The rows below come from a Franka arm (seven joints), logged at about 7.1 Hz.
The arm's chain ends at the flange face. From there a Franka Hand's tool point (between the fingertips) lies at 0.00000 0.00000 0.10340 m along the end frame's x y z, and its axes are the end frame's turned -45 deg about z.
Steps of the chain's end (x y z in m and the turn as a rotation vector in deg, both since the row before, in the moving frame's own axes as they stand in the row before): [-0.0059, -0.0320, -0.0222, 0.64, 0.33, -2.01]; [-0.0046, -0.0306, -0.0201, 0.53, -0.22, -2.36]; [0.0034, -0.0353, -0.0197, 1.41, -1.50, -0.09]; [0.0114, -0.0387, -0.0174, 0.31, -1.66, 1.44]
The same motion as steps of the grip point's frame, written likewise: [0.0197, -0.0272, -0.0222, 0.22, 0.69, -2.01]; [0.0188, -0.0259, -0.0201, 0.53, 0.22, -2.36]; [0.0272, -0.0263, -0.0198, 2.06, -0.06, -0.09]; [0.0337, -0.0218, -0.0174, 1.39, -0.95, 1.44]
